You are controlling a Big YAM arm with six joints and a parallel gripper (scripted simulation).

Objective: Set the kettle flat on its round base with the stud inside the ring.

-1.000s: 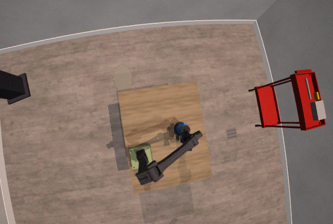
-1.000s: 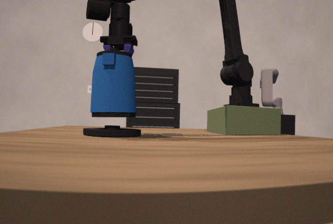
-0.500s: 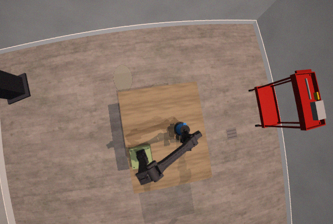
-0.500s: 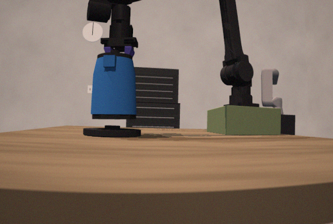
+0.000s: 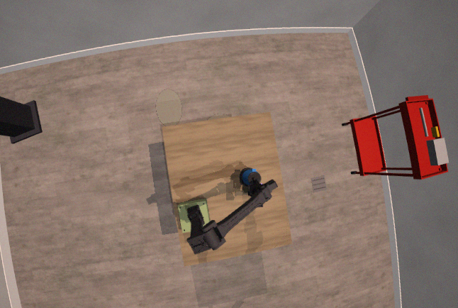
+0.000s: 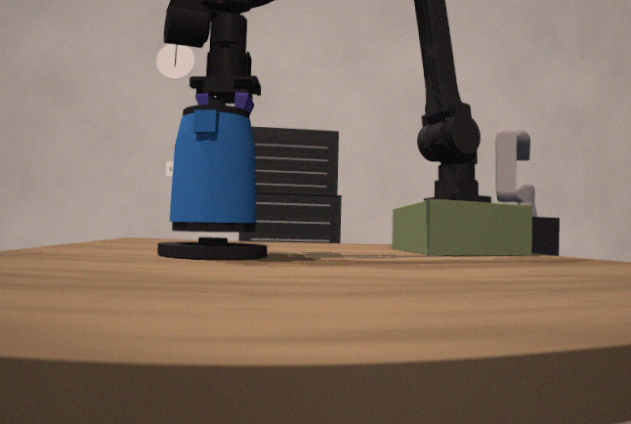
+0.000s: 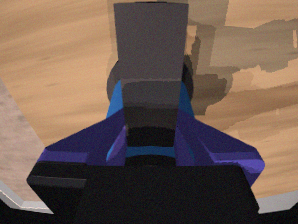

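The blue kettle is 1 cm ahead of my hand, 3 cm to the left of it and 5 cm below it. Round my hand: round black base: 2 cm ahead, 6 cm to the left, 16 cm below.
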